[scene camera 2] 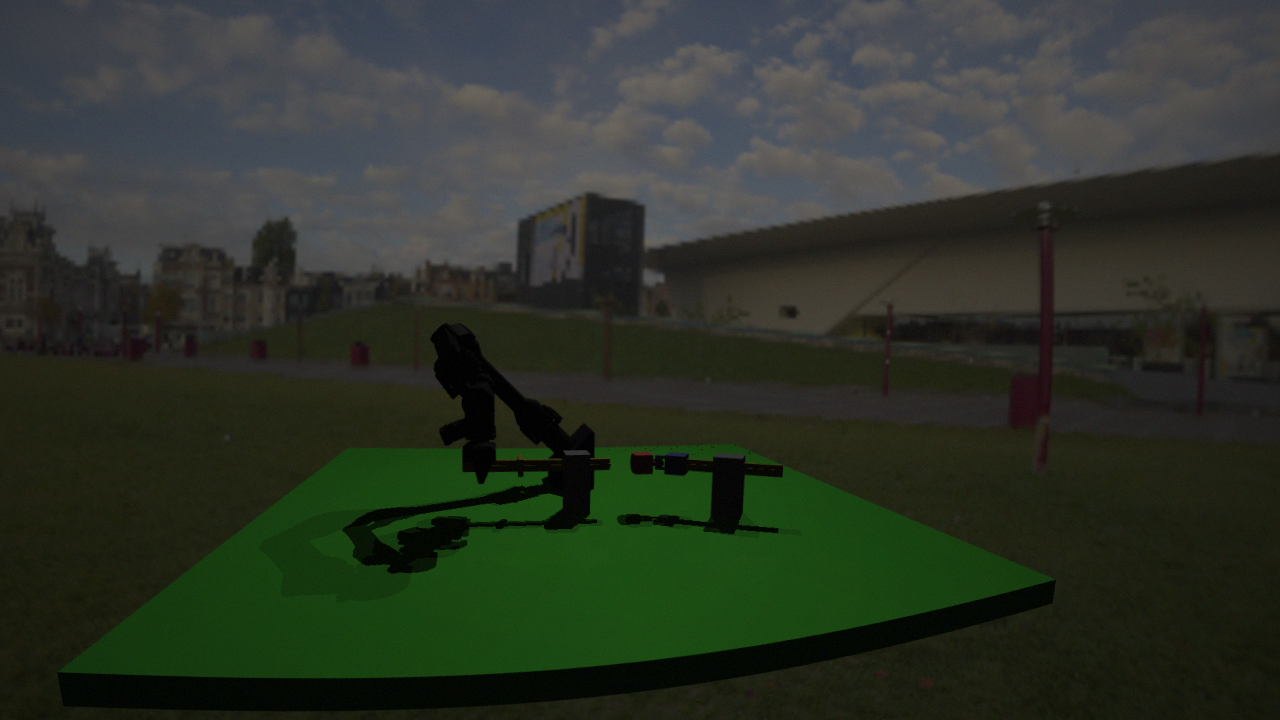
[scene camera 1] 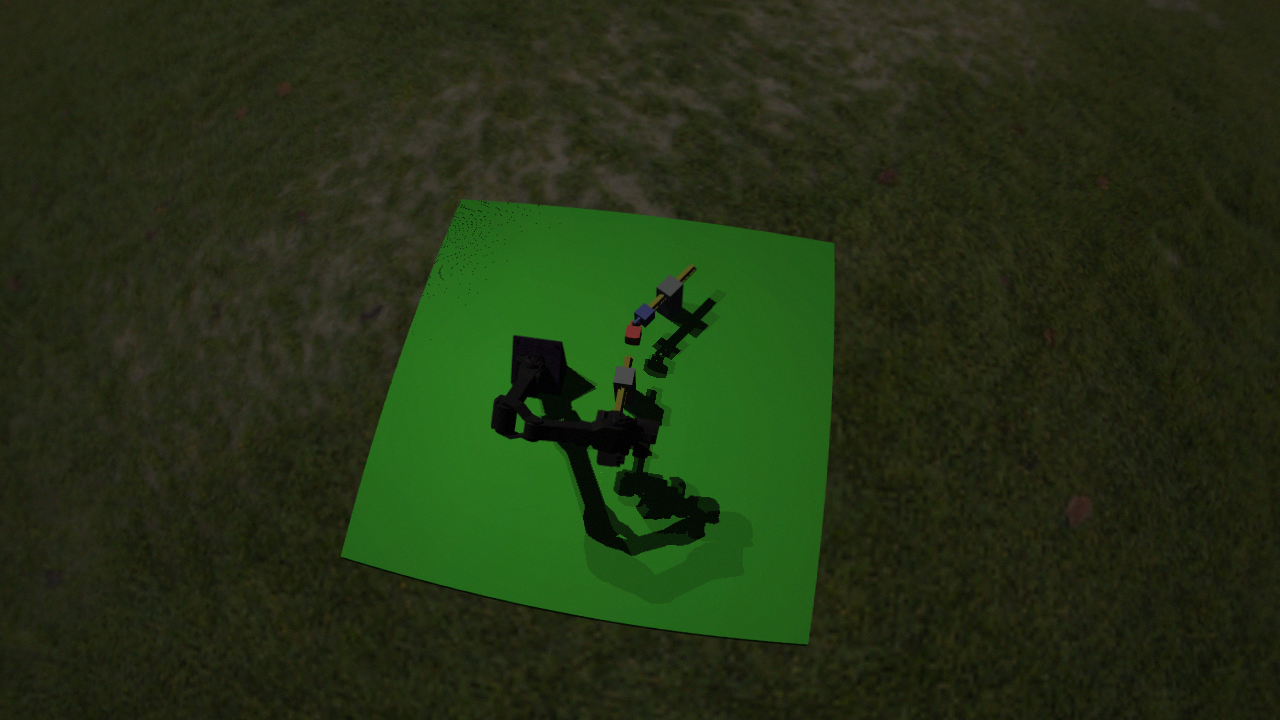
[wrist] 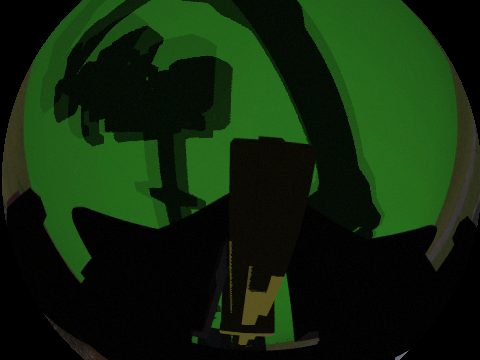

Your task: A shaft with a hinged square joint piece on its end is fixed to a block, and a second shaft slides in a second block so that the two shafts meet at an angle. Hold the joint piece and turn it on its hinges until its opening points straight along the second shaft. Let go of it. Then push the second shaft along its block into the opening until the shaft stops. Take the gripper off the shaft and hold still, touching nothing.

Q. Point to a shaft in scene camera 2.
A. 521, 465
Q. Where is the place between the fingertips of my gripper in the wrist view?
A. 261, 198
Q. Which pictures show my gripper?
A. Scene camera 2, scene camera 1 and the wrist view: all of them.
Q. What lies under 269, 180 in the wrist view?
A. A shaft.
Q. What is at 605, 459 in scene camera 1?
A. My gripper.
